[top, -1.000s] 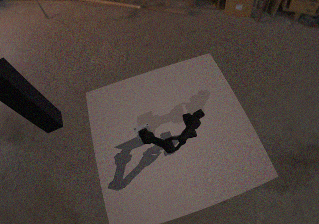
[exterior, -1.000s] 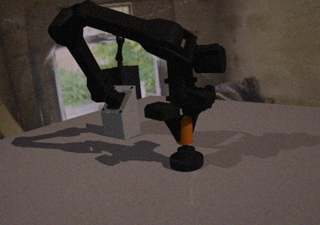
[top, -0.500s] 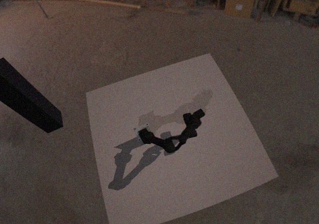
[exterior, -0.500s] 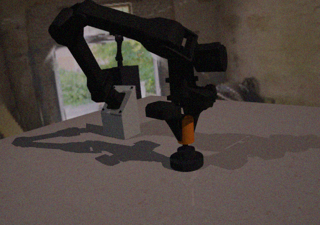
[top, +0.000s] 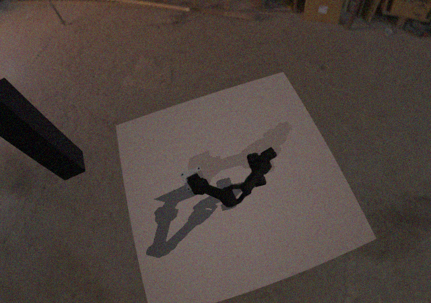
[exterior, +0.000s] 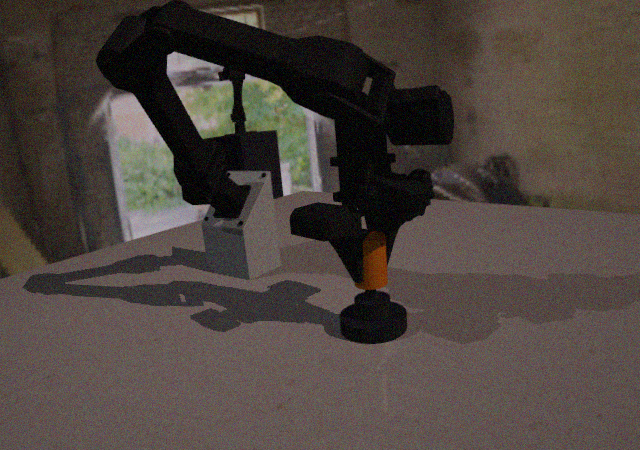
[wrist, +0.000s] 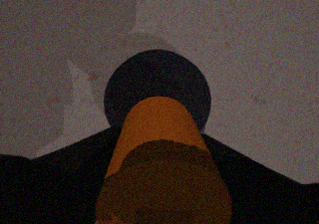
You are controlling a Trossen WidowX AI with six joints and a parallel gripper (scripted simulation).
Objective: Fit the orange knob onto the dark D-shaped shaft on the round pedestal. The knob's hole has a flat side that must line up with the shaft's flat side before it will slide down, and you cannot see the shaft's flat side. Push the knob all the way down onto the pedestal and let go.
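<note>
My gripper tip is now 2 cm below the orange knob. Round my gripper tip: dark round pedestal 4 cm below.
</note>
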